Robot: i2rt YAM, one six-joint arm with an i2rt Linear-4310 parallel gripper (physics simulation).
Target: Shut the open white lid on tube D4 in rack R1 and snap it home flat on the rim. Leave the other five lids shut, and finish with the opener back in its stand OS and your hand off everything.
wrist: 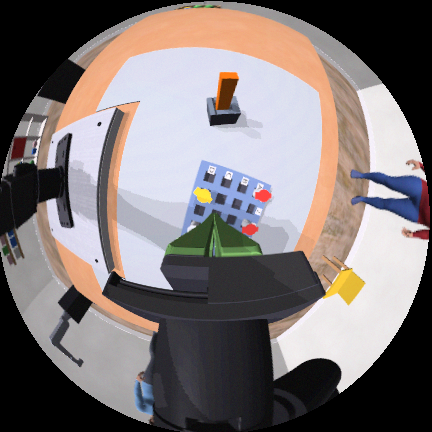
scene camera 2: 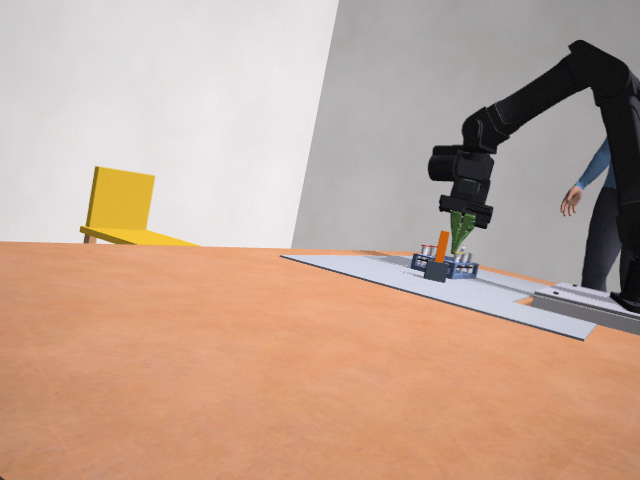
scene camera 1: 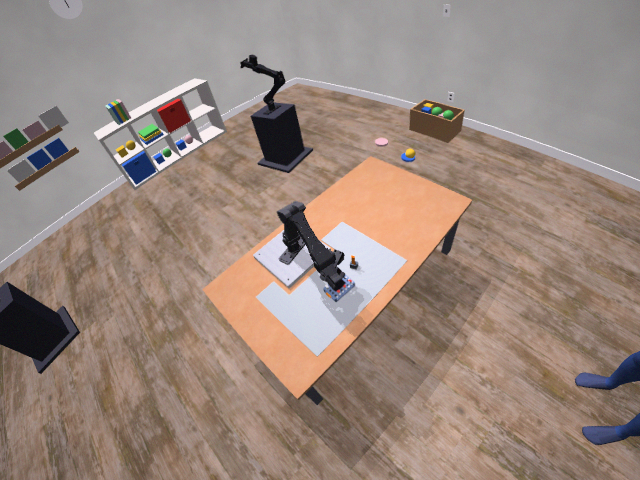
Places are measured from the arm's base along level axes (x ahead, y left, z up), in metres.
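Pixels of known places: gripper, fingertip midpoint: (wrist: 213,217) (scene camera 2: 452,253); arm's base, link origin: (wrist: 61,181) (scene camera 1: 294,249).
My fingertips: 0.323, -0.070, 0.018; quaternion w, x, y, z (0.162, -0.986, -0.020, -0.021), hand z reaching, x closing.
Ahead of a thing's pixels: the offset from my fingertips to its top centre, as dx, dy, dz. Level surfaces: height alone.
Blue rack R1 @[+0.008, -0.016, +0.022] (scene camera 1: 330,297) (scene camera 2: 461,275) (wrist: 202,167) holds tubes with a yellow lid @[-0.011, +0.023, +0.005] (wrist: 203,195) and red lids (wrist: 262,195) (wrist: 250,229). A bit of white (wrist: 193,227) shows at the rack's left edge beside my fingers in the wrist view; whether it is D4's lid, and its angle, I cannot tell. My gripper (scene camera 2: 454,252) (wrist: 213,217) is shut and empty, pointing down, its green tips low over the rack. It hides the rack's near rows in the wrist view. The orange opener @[+0.008, +0.133, +0.042] (scene camera 1: 353,258) (scene camera 2: 442,246) (wrist: 227,91) stands upright in dark stand OS @[+0.008, +0.133, -0.011] (scene camera 1: 354,265) (scene camera 2: 435,271) (wrist: 223,118).
The rack and stand are on a pale mat @[dz -0.043] (scene camera 1: 305,320) (scene camera 2: 361,268) (wrist: 165,80) on the orange table @[dz -0.046] (scene camera 1: 392,196) (scene camera 2: 206,335). The stand is a short way from the rack's lettered edge. The arm's base plate (scene camera 1: 289,273) (wrist: 85,200) lies beside the mat.
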